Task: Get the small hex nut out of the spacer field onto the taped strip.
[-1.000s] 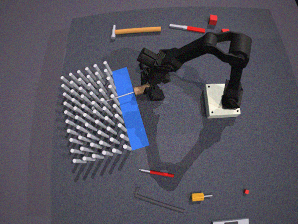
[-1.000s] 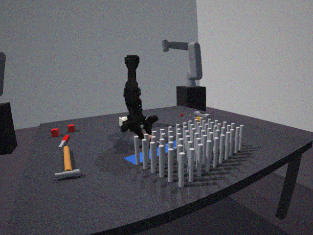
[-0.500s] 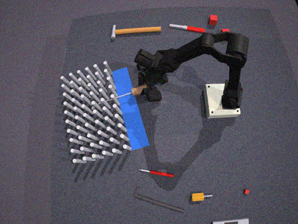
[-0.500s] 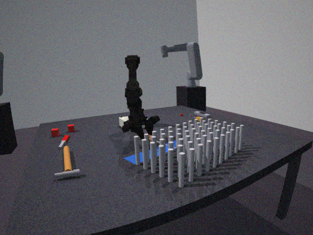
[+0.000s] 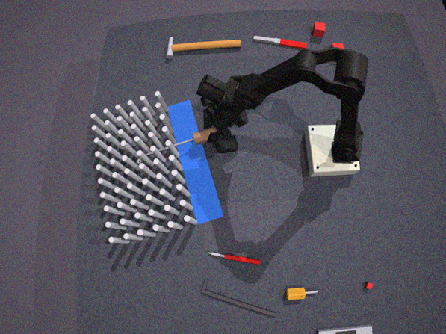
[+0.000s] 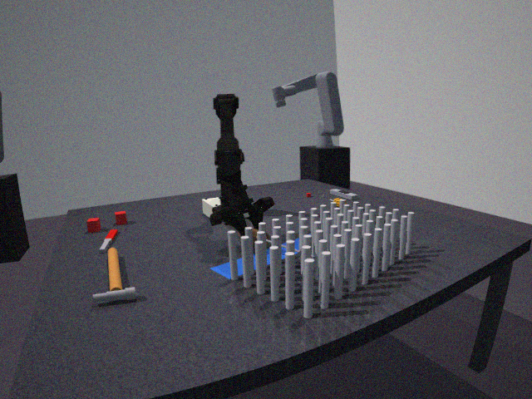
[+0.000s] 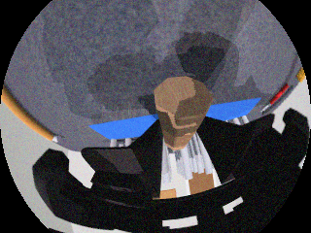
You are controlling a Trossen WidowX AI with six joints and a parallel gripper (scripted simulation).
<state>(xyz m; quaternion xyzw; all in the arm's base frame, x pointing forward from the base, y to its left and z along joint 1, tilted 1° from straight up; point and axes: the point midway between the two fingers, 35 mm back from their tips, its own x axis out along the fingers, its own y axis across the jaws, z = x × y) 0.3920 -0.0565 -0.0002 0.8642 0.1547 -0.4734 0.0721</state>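
Right now my gripper tip is 60 mm to the right of the blue taped strip, 40 mm short of it and 30 mm above it. The rest, counted from my gripper tip: small red cube 500 mm behind, 440 mm to the left, 20 mm below; red screwdriver 360 mm to the left, 70 mm behind, 20 mm below; yellow-handled screwdriver 460 mm to the left, 290 mm behind, 10 mm below.
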